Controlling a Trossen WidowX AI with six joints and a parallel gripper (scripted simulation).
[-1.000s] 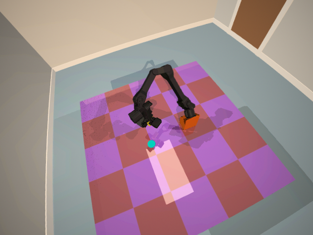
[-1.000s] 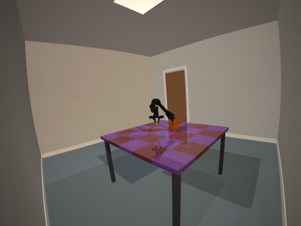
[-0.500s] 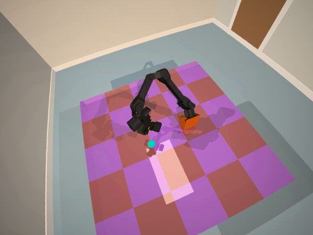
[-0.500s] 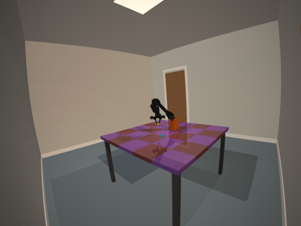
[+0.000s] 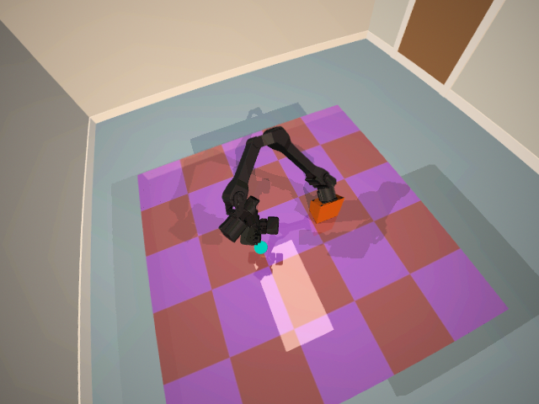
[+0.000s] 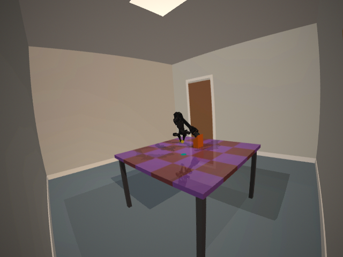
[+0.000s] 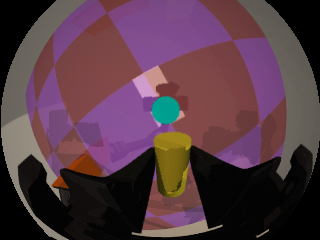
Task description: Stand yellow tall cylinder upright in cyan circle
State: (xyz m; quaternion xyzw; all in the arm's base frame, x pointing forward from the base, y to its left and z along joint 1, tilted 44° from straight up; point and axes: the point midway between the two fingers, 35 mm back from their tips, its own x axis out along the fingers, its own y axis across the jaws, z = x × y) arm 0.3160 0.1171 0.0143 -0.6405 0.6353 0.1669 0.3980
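The cyan circle is 1 cm to the left of my gripper tip and 15 cm below it. Also, from my gripper tip: yellow tall cylinder (1 cm behind, 2 cm to the right).
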